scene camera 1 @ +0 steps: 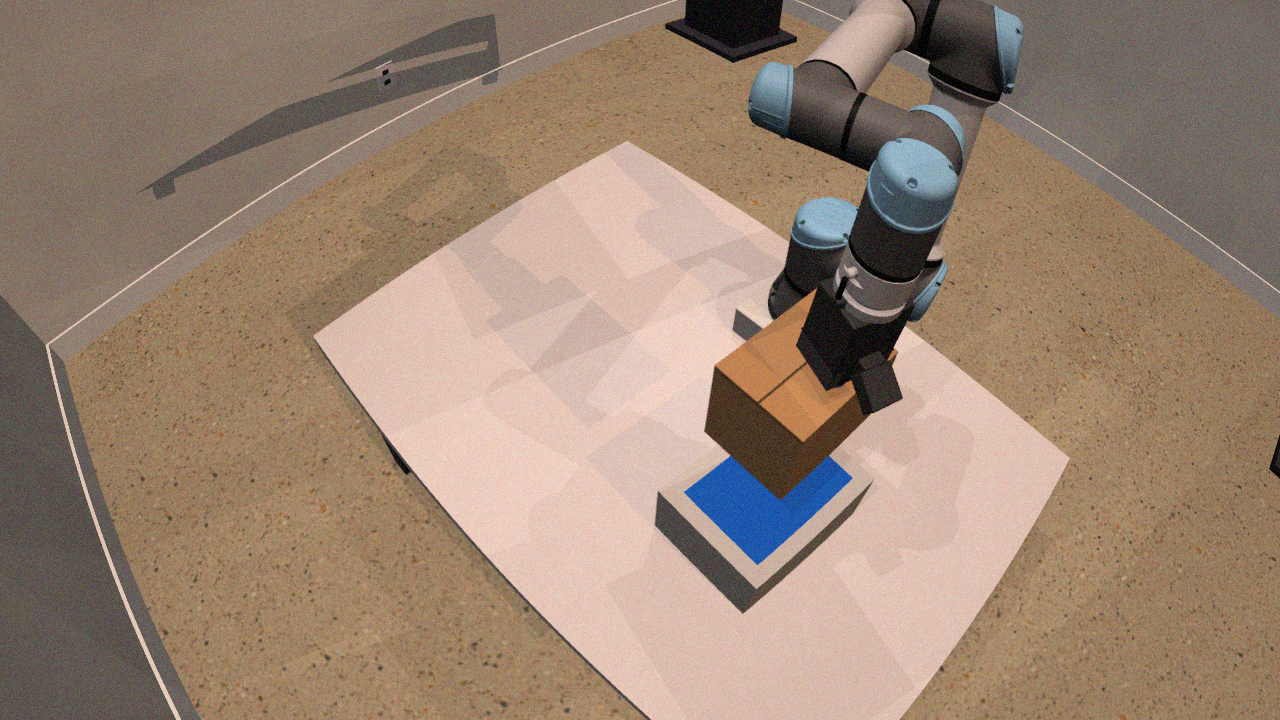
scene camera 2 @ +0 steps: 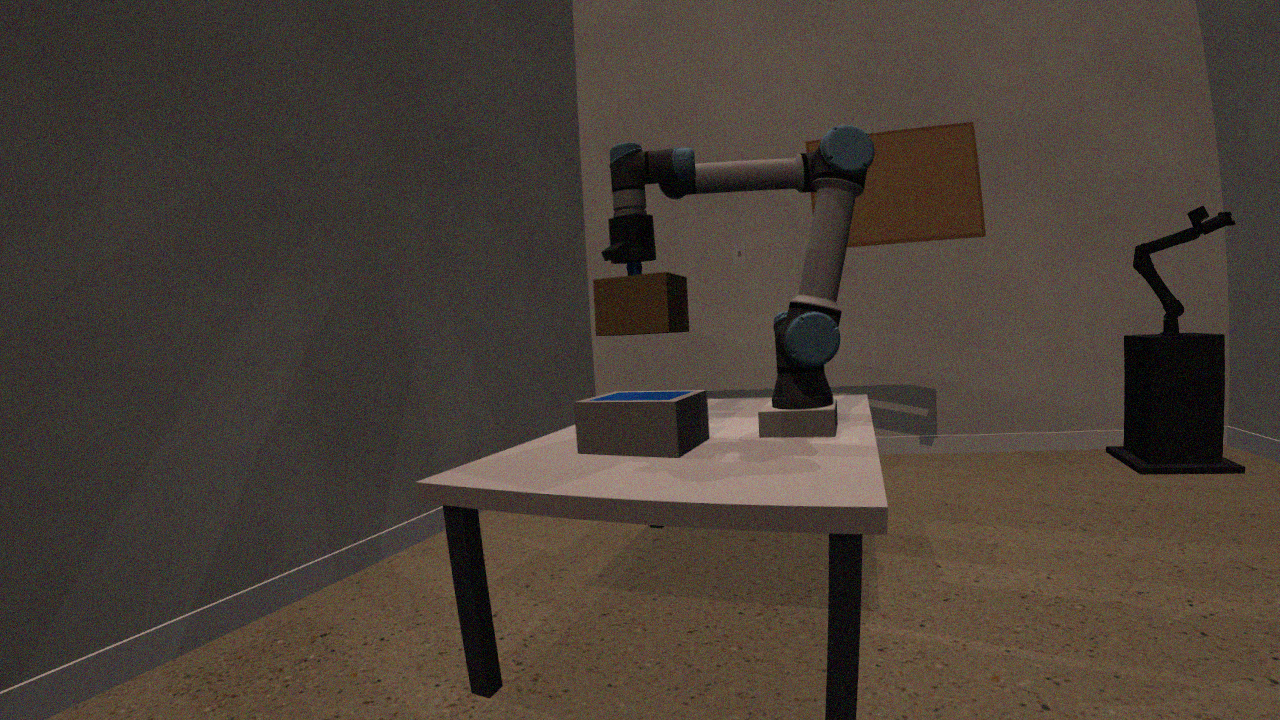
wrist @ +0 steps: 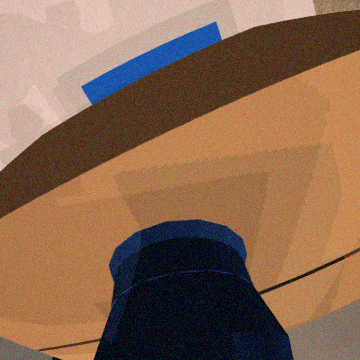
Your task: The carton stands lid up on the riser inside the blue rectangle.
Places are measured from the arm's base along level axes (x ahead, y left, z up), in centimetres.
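Where they show: hand, its tool point: (scene camera 2: pixel 635 282) (wrist: pixel 177 235); arm's base, origin of its link: (scene camera 2: pixel 802 404).
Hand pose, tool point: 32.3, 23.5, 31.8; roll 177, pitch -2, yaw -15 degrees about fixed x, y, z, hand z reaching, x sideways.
Things, the pixels of their top centre, and the offset from my tool point, as dx, dy, dz.
- brown carton, centre of its top: (wrist: pixel 217 312) (scene camera 1: pixel 812 357) (scene camera 2: pixel 640 277) +0.1, -2.9, +1.4
- grey riser, centre of its top: (scene camera 1: pixel 771 485) (wrist: pixel 168 103) (scene camera 2: pixel 642 395) +1.1, -1.8, -26.2
- blue rectangle, centre of its top: (scene camera 1: pixel 771 485) (wrist: pixel 168 103) (scene camera 2: pixel 642 395) +1.1, -1.8, -26.2
A brown carton (scene camera 1: pixel 774 420) (scene camera 2: pixel 631 305) (wrist: pixel 200 165) hangs in the air, upright, with its seamed lid face up. My suction gripper (scene camera 2: pixel 634 269) (wrist: pixel 177 235) is pressed on the carton's top face and holds it; in scene camera 1 the cup is hidden behind the black tool body. The grey riser (scene camera 1: pixel 699 540) (scene camera 2: pixel 626 427) stands on the table below the carton, with a gap between them. The blue rectangle (scene camera 1: pixel 756 528) (scene camera 2: pixel 642 395) (wrist: pixel 155 62) lies on the riser's top; the carton hides part of it in scene camera 1 and in the wrist view.
The pale table (scene camera 1: pixel 501 429) (scene camera 2: pixel 716 505) carries the riser and the arm's base block (scene camera 2: pixel 798 420), which is to the right of the riser in scene camera 2. A black pedestal (scene camera 2: pixel 1172 398) with a small dark arm stands apart on the floor. A brown board (scene camera 2: pixel 921 183) is on the wall.
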